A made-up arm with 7 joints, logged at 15 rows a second.
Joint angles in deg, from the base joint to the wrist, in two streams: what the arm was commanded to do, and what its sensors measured. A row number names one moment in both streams.
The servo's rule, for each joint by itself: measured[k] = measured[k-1] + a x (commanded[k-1-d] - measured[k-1]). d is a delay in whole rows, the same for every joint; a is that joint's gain. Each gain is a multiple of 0.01, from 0.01 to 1. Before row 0 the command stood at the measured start. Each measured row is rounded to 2 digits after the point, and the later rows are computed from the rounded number. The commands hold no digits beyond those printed.
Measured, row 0: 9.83 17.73 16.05 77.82 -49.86 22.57 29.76
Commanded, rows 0 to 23: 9.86 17.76 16.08 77.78 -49.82 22.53 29.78; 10.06 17.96 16.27 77.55 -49.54 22.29 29.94; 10.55 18.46 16.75 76.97 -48.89 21.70 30.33; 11.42 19.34 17.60 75.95 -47.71 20.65 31.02; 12.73 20.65 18.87 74.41 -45.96 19.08 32.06; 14.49 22.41 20.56 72.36 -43.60 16.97 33.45; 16.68 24.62 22.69 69.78 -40.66 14.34 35.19; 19.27 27.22 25.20 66.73 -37.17 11.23 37.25; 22.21 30.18 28.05 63.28 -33.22 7.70 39.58; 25.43 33.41 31.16 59.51 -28.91 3.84 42.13; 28.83 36.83 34.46 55.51 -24.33 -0.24 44.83; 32.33 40.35 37.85 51.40 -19.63 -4.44 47.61; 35.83 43.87 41.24 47.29 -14.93 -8.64 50.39; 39.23 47.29 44.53 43.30 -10.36 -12.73 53.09; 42.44 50.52 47.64 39.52 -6.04 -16.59 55.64; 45.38 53.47 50.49 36.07 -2.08 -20.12 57.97; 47.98 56.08 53.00 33.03 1.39 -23.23 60.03; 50.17 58.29 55.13 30.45 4.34 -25.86 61.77; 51.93 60.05 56.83 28.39 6.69 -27.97 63.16; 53.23 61.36 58.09 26.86 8.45 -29.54 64.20; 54.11 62.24 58.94 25.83 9.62 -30.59 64.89; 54.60 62.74 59.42 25.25 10.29 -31.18 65.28; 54.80 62.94 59.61 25.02 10.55 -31.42 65.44; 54.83 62.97 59.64 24.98 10.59 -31.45 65.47
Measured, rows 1 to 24: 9.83 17.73 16.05 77.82 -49.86 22.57 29.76; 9.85 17.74 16.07 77.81 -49.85 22.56 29.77; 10.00 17.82 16.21 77.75 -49.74 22.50 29.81; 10.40 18.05 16.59 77.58 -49.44 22.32 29.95; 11.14 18.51 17.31 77.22 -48.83 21.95 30.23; 12.30 19.28 18.42 76.60 -47.83 21.32 30.71; 13.90 20.41 19.94 75.67 -46.35 20.36 31.42; 15.93 21.93 21.89 74.37 -44.36 19.04 32.40; 18.37 23.83 24.24 72.69 -41.84 17.32 33.66; 21.17 26.12 26.95 70.62 -38.82 15.20 35.20; 24.28 28.74 29.94 68.18 -35.35 12.70 37.00; 27.60 31.65 33.15 65.39 -31.49 9.85 39.04; 31.05 34.78 36.49 62.31 -27.34 6.71 41.27; 34.54 38.05 39.86 59.01 -23.00 3.33 43.64; 37.96 41.38 43.18 55.55 -18.58 -0.20 46.10; 41.23 44.67 46.35 52.02 -14.19 -3.81 48.58; 44.26 47.84 49.29 48.51 -9.95 -7.40 51.02; 46.98 50.81 51.92 45.10 -5.98 -10.88 53.36; 49.31 53.50 54.20 41.88 -2.37 -14.18 55.55; 51.22 55.86 56.07 38.91 0.80 -17.21 57.53; 52.69 57.84 57.50 36.26 3.48 -19.92 59.26; 53.73 59.42 58.52 33.97 5.63 -22.27 60.72; 54.37 60.62 59.16 32.05 7.26 -24.23 61.91; 54.68 61.46 59.48 30.50 8.41 -25.81 62.83
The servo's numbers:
d 1
a 0.73 0.36 0.71 0.22 0.35 0.22 0.26

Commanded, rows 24 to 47: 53.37 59.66 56.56 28.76 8.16 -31.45 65.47; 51.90 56.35 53.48 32.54 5.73 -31.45 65.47; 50.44 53.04 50.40 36.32 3.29 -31.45 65.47; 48.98 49.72 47.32 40.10 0.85 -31.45 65.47; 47.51 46.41 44.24 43.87 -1.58 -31.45 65.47; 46.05 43.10 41.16 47.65 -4.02 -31.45 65.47; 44.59 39.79 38.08 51.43 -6.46 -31.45 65.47; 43.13 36.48 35.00 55.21 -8.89 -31.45 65.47; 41.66 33.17 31.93 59.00 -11.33 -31.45 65.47; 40.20 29.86 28.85 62.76 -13.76 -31.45 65.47; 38.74 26.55 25.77 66.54 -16.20 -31.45 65.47; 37.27 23.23 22.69 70.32 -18.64 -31.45 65.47; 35.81 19.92 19.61 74.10 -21.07 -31.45 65.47; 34.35 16.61 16.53 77.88 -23.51 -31.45 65.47; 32.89 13.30 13.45 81.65 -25.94 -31.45 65.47; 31.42 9.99 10.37 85.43 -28.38 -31.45 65.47; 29.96 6.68 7.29 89.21 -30.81 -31.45 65.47; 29.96 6.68 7.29 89.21 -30.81 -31.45 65.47; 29.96 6.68 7.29 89.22 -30.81 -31.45 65.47; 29.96 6.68 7.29 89.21 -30.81 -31.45 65.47; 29.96 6.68 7.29 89.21 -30.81 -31.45 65.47; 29.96 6.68 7.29 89.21 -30.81 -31.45 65.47; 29.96 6.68 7.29 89.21 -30.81 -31.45 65.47; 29.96 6.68 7.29 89.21 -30.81 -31.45 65.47
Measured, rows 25 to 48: 54.79 62.00 59.59 29.29 9.17 -27.05 63.52; 53.75 61.16 57.44 29.17 8.82 -28.02 64.03; 52.40 59.43 54.63 29.91 7.74 -28.77 64.40; 50.97 57.13 51.63 31.32 6.18 -29.36 64.68; 49.52 54.46 48.57 33.25 4.31 -29.82 64.89; 48.05 51.56 45.50 35.59 2.25 -30.18 65.04; 46.59 48.51 42.42 38.24 0.06 -30.46 65.15; 45.13 45.37 39.34 41.14 -2.22 -30.68 65.23; 43.67 42.17 36.26 44.24 -4.55 -30.85 65.29; 42.20 38.93 33.19 47.49 -6.92 -30.98 65.34; 40.74 35.66 30.11 50.85 -9.31 -31.08 65.37; 39.28 32.38 27.03 54.30 -11.72 -31.16 65.40; 37.81 29.09 23.95 57.82 -14.14 -31.22 65.42; 36.35 25.79 20.87 61.40 -16.57 -31.27 65.43; 34.89 22.49 17.79 65.03 -19.00 -31.31 65.44; 33.43 19.18 14.71 68.69 -21.43 -31.34 65.45; 31.96 15.87 11.63 72.37 -23.86 -31.36 65.46; 30.50 12.56 8.55 76.07 -26.29 -31.38 65.46; 30.11 10.44 7.66 78.96 -27.87 -31.40 65.46; 30.00 9.09 7.40 81.22 -28.90 -31.41 65.46; 29.97 8.22 7.32 82.98 -29.57 -31.42 65.46; 29.96 7.67 7.30 84.35 -30.00 -31.43 65.46; 29.96 7.31 7.29 85.42 -30.28 -31.43 65.46; 29.96 7.08 7.29 86.25 -30.47 -31.43 65.46
